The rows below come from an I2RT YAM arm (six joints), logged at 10 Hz.
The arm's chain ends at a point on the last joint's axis. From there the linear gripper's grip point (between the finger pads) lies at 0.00 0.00 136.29 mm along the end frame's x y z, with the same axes.
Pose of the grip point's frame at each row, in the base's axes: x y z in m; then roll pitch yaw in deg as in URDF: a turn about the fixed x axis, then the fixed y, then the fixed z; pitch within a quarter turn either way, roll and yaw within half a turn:
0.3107, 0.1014, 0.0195, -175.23, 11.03, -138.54
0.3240, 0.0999, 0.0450, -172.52, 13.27, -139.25
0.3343, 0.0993, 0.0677, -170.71, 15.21, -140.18
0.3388, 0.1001, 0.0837, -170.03, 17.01, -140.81
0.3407, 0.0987, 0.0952, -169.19, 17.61, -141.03
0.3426, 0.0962, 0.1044, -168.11, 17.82, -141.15
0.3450, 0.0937, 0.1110, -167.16, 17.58, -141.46
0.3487, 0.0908, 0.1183, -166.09, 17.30, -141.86
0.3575, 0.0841, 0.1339, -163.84, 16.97, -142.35
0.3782, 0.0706, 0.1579, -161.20, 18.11, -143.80
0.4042, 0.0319, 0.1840, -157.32, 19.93, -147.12
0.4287, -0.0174, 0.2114, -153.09, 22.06, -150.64
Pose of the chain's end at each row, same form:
0.2837, 0.0927, 0.1528, -175.23, 11.03, -138.54
0.2889, 0.0931, 0.1765, -172.52, 13.27, -139.25
0.2931, 0.0936, 0.1975, -170.71, 15.21, -140.18
0.2935, 0.0936, 0.2121, -170.03, 17.01, -140.81
0.2931, 0.0931, 0.2228, -169.19, 17.61, -141.03
0.2932, 0.0925, 0.2314, -168.11, 17.82, -141.15
0.2947, 0.0924, 0.2377, -167.16, 17.58, -141.46
0.2975, 0.0923, 0.2446, -166.09, 17.30, -141.86
0.3041, 0.0908, 0.2591, -163.84, 16.97, -142.35
0.3199, 0.0824, 0.2805, -161.20, 18.11, -143.80
0.3397, 0.0528, 0.3022, -157.32, 19.93, -147.12
0.3587, 0.0140, 0.3240, -153.09, 22.06, -150.64

